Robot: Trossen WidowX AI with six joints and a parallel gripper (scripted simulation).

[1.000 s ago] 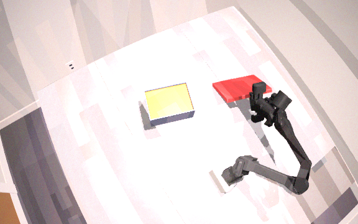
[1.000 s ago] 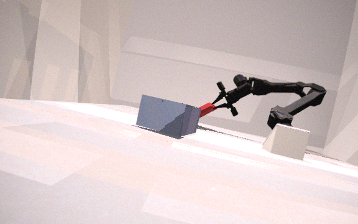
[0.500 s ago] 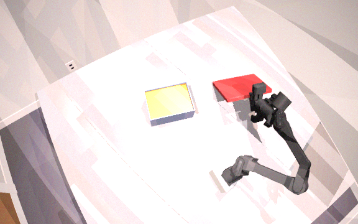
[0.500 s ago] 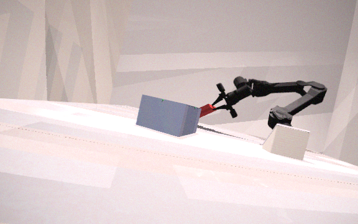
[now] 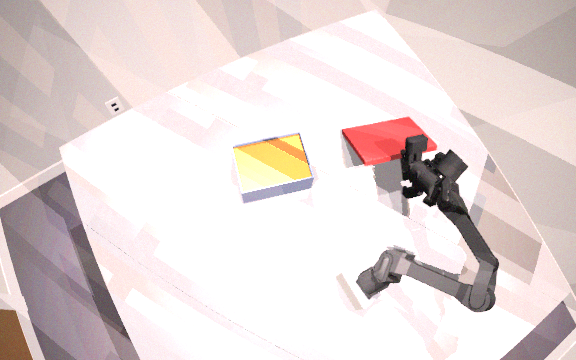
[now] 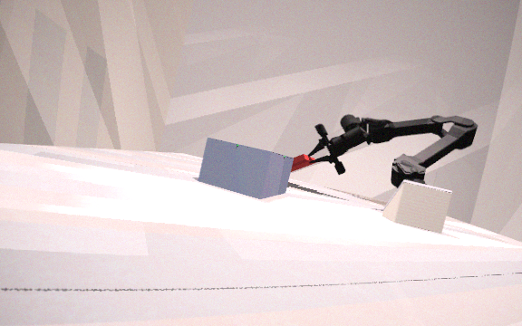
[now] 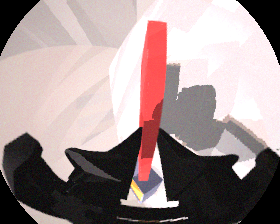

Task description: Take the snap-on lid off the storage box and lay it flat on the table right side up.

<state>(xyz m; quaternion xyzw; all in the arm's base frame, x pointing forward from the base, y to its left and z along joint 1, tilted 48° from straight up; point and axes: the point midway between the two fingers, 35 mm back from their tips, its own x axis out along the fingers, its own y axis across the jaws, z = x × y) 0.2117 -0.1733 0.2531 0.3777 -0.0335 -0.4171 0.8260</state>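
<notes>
My gripper tip is now 7 cm short of the red lid, 4 cm above it and 3 cm to the left of it. From my gripper tip the other things lie so: blue-grey storage box: 32 cm to the left, 19 cm ahead, 6 cm below.
</notes>
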